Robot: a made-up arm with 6 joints.
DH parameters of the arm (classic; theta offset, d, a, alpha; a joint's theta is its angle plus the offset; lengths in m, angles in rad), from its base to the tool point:
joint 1: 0 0.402 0.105 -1.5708
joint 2: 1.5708 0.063 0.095 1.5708
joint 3: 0 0.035 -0.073 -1.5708
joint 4: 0 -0.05 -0.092 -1.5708
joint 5: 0 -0.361 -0.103 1.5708
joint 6: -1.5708 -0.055 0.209 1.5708
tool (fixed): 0 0.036 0 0
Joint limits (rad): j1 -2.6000..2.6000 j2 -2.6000..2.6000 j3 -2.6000..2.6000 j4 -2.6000..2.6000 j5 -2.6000..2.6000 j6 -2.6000..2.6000
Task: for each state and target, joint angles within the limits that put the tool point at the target. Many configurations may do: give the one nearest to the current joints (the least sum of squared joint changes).
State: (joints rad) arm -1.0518 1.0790 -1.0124 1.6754 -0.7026 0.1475
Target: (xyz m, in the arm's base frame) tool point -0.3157 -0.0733 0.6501
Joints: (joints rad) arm -1.0188 1.2261 -1.2792 2.3344 -0.7660 0.6742
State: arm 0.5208 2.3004 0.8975 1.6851 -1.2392 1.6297
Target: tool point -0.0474 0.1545 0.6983
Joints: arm 0.3943 2.4560 0.4486 2.0182 -0.9598 1.9092
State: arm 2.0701 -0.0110 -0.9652 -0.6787 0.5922 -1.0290
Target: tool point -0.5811 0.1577 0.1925
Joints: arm 1.6642 0.1293 -1.3547 -0.5955 1.1310 -1.6814
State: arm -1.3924 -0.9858 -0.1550 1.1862 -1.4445 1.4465
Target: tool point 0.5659 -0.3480 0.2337
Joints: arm -0.7825 -0.8382 0.3083 1.2536 -1.4728 0.7489
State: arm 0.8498 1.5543 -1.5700 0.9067 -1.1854 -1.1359
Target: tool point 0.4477 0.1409 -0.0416
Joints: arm 0.4336 1.2416 -1.4483 0.7322 -0.9228 -0.8073
